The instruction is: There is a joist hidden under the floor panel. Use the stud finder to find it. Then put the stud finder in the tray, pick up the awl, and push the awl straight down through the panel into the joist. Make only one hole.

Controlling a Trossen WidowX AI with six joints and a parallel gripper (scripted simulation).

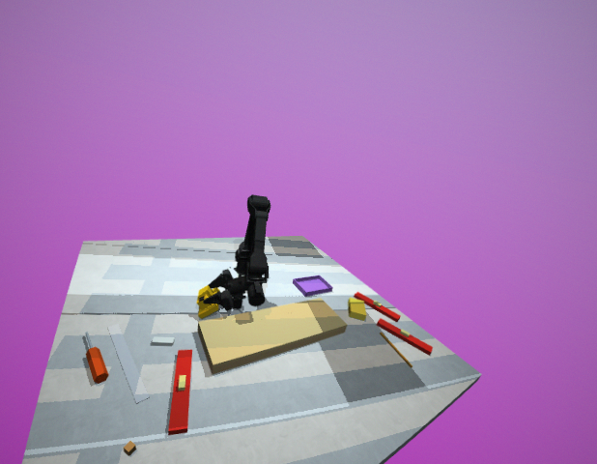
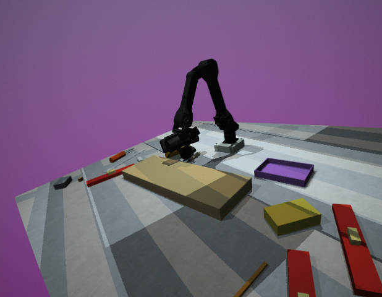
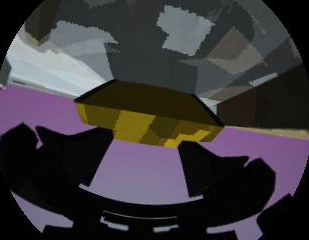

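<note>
The yellow stud finder lies 10 mm to the right of my gripper tip, 10 mm below it and 10 mm ahead of it. Round my gripper tip: clear ruler (280 mm to the right, 110 mm ahead, 60 mm below); white block (170 mm to the right, 100 mm ahead, 60 mm below); awl (110 mm to the left, 50 mm below, 50 mm ahead).
</note>
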